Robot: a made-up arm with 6 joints. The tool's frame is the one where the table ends.
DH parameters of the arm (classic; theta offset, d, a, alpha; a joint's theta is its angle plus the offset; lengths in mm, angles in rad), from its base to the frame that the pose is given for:
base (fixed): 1.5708 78.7 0 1.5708
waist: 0 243.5 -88.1 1.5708
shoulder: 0 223.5 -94.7 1.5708
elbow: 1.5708 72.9 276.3 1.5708
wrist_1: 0 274.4 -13.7 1.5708
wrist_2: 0 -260.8 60.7 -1.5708
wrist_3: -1.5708 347.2 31 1.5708
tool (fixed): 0 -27.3 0 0
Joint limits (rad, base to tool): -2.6..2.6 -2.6..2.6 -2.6..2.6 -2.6..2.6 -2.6..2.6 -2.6..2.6
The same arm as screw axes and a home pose.
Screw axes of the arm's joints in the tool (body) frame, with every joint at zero. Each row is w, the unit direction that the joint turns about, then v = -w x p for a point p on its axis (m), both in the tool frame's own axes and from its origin. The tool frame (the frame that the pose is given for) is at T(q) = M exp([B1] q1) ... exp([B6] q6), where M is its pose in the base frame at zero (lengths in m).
B1 = (1, 0, 0.000007, 0, 0.5741, 0.4388)
B2 = (0.000007, 0, -1, 0.5269, 0.3027, 0)
B3 = (-1, 0, -0.000007, 0, -0.3506, -0.6216)
B4 = (0, 1, 0, -0.0743, 0, 0.2298)
B5 = (1, 0, 0.000007, 0, 0.088, 0.3472)
B6 = (0, 1, 0, -0.0273, 0, -0.031)
M =
1 0 0.000007 -0.0592
0 1 0 0.4388
-0.000007 0 1 -0.4954
0 0 0 1
Joint limits (rad, base to tool): -2.6..2.6 -2.6..2.6 -2.6..2.6 -2.6..2.6 -2.6..2.6 -2.6..2.6

